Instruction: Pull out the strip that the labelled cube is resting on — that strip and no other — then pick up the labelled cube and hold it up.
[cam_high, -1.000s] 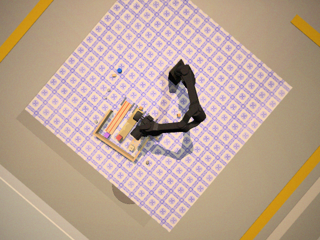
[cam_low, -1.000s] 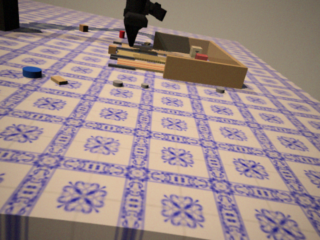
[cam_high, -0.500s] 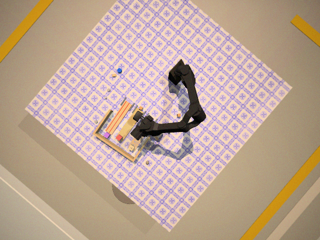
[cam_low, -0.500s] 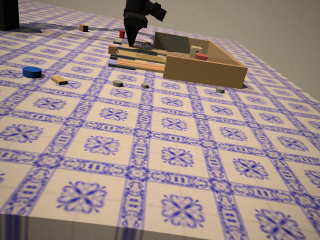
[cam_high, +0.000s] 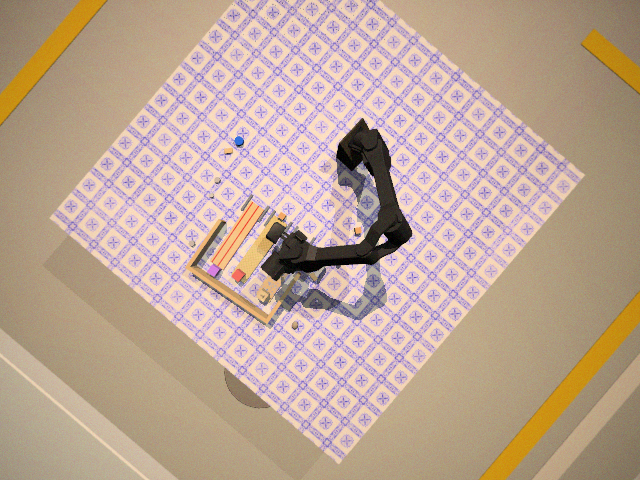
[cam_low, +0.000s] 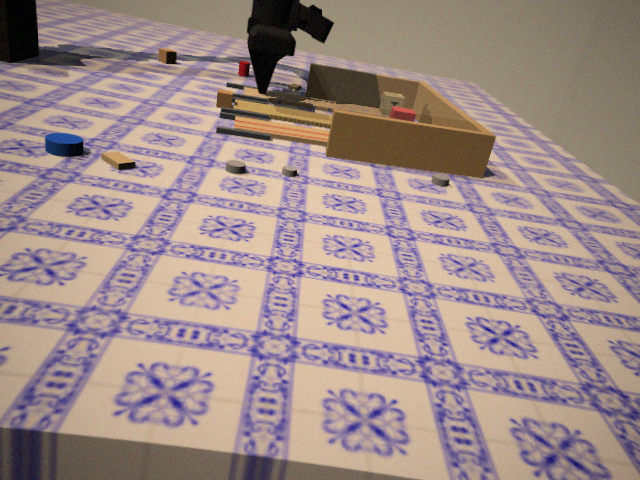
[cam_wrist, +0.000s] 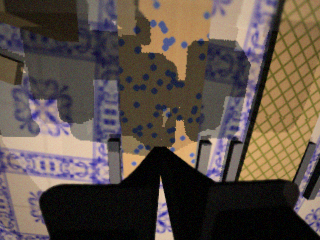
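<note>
Now: the blue-dotted strip 100 mm ahead of my gripper tip. The rest, counted from my gripper tip: tan slab (130 mm behind, 380 mm to the right); labelled cube (200 mm ahead, 20 mm above); red cylinder (30 mm behind, 150 mm to the left, 10 mm above).
</note>
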